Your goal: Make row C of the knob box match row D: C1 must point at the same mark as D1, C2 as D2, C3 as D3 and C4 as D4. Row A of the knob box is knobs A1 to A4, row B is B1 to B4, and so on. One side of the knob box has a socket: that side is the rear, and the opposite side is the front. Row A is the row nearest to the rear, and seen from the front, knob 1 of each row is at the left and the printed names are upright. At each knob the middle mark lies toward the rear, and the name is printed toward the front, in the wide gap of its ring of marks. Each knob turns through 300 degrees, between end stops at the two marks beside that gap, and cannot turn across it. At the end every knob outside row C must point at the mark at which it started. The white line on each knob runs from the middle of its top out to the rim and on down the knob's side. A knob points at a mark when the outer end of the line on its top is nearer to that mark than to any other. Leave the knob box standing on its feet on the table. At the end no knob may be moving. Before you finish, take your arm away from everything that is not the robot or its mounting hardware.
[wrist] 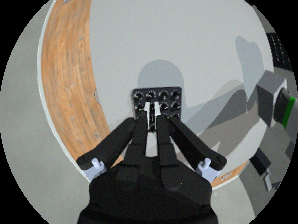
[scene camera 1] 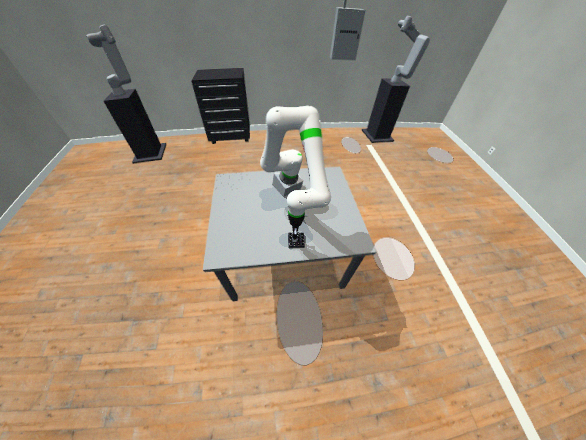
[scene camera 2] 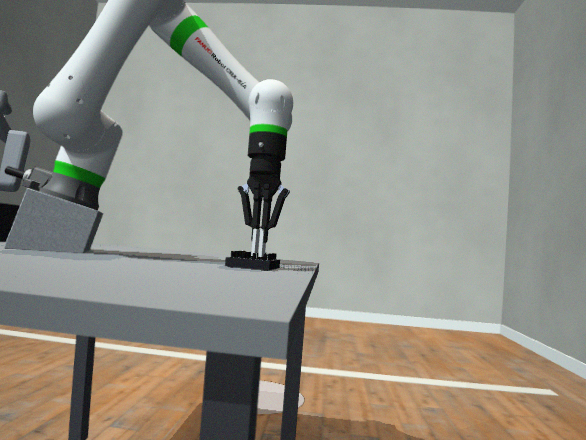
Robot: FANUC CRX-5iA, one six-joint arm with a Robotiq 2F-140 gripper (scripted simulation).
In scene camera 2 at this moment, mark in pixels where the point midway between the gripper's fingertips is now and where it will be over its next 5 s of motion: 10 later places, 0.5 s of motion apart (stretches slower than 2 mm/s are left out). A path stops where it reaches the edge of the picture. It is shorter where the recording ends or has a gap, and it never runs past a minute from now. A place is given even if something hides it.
The gripper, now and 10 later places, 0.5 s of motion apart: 258, 256; 259, 245; 259, 239; 259, 237; 259, 234; 259, 233; 259, 233; 259, 238; 258, 246; 258, 250; 258, 251
